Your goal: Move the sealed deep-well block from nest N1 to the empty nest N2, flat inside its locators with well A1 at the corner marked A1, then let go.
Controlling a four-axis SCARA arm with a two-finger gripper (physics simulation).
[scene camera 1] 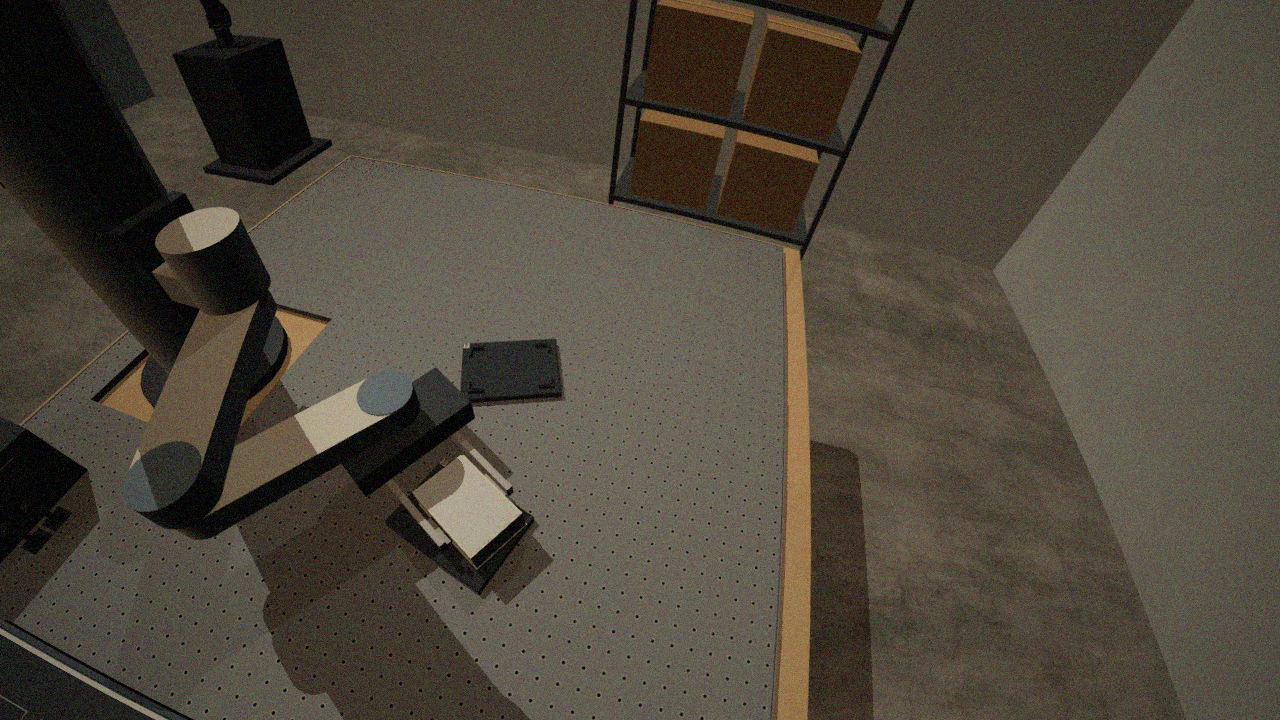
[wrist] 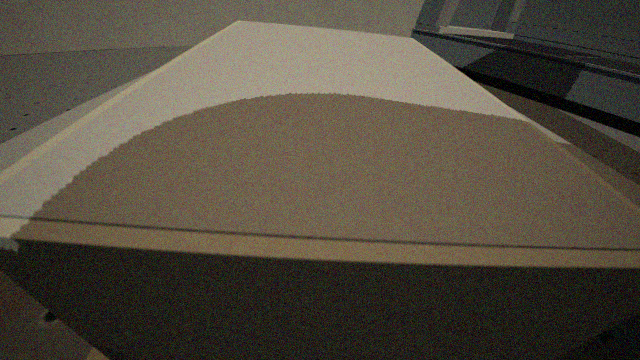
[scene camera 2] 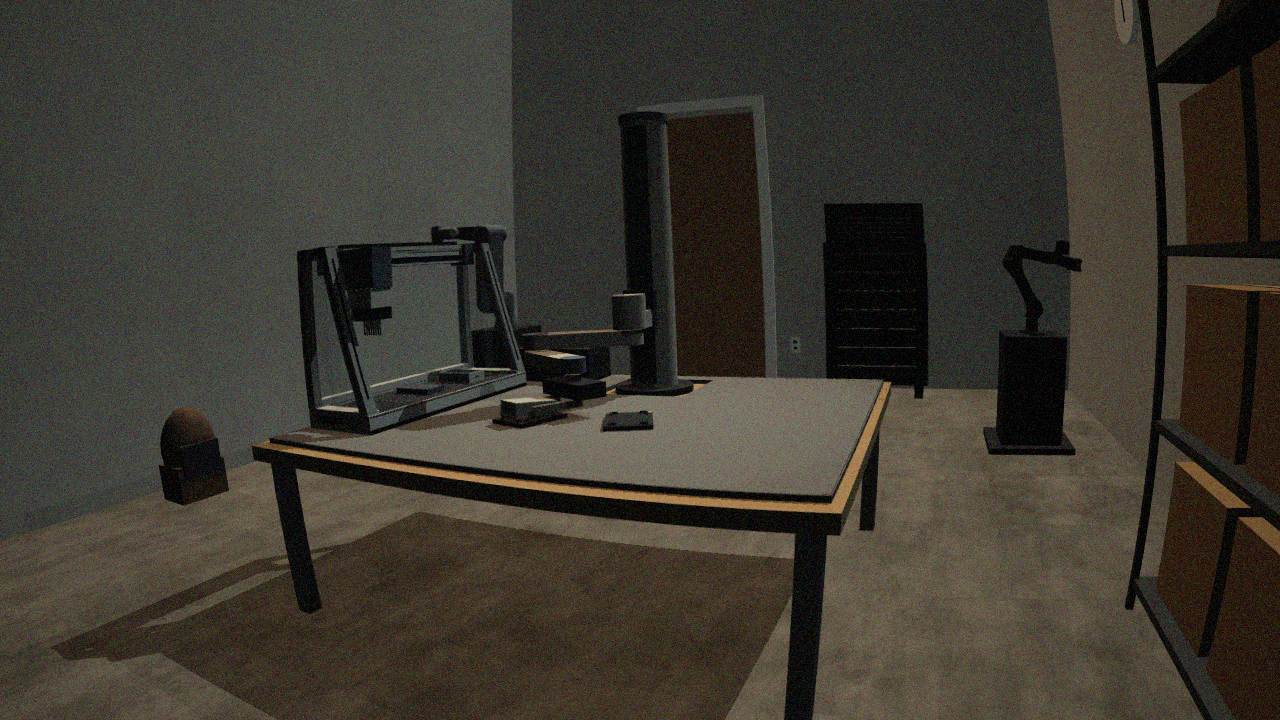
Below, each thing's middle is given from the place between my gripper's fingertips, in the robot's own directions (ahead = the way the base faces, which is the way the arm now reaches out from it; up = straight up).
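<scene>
Deep-well block [scene camera 1: 480, 520] located 1 cm to the left of my hand and 2 cm behind it. Dark square plate [scene camera 1: 452, 560] located 3 cm behind my hand and 3 cm below it.
</scene>
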